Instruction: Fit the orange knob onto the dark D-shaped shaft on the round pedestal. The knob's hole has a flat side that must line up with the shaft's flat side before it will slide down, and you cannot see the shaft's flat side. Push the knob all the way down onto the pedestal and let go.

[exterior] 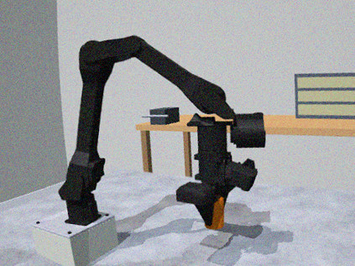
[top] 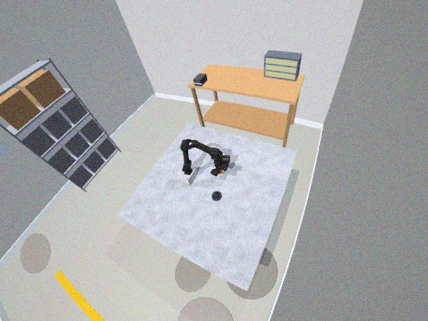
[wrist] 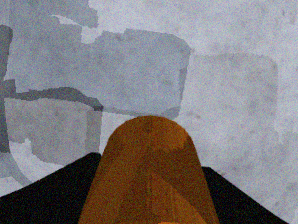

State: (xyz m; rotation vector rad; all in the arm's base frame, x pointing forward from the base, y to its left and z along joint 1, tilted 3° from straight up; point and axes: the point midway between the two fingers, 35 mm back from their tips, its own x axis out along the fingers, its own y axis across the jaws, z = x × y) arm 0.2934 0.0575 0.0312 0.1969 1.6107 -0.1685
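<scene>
My gripper tip is 20 cm to the left of the round dark pedestal, 6 cm above it and 2 cm short of it. The rest, counted from my gripper tip: orange knob (2 cm above).
</scene>
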